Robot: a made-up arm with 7 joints. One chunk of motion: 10 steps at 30 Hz.
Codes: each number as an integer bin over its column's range. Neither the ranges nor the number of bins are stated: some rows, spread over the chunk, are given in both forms.
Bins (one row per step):
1: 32 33 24 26 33 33 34
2: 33 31 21 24 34 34 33
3: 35 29 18 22 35 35 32
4: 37 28 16 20 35 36 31
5: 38 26 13 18 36 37 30
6: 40 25 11 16 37 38 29
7: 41 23 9 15 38 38 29
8: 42 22 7 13 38 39 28
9: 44 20 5 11 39 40 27
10: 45 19 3 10 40 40 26
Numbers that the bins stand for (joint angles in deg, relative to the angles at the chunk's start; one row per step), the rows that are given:
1: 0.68 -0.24 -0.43 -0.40 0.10 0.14 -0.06
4: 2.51 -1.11 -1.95 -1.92 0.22 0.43 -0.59
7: 3.97 -1.98 -3.29 -3.19 0.41 0.62 -0.94
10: 5.43 -2.68 -4.43 -4.46 0.54 0.81 -1.46
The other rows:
2: 1.05 -0.59 -1.00 -0.90 0.16 0.24 -0.24
3: 1.78 -0.94 -1.57 -1.41 0.22 0.33 -0.41
5: 2.87 -1.46 -2.52 -2.43 0.29 0.52 -0.76
6: 3.60 -1.63 -2.90 -2.94 0.35 0.62 -0.94
8: 4.33 -2.16 -3.67 -3.70 0.41 0.71 -1.11
9: 5.06 -2.51 -4.05 -4.21 0.48 0.81 -1.29

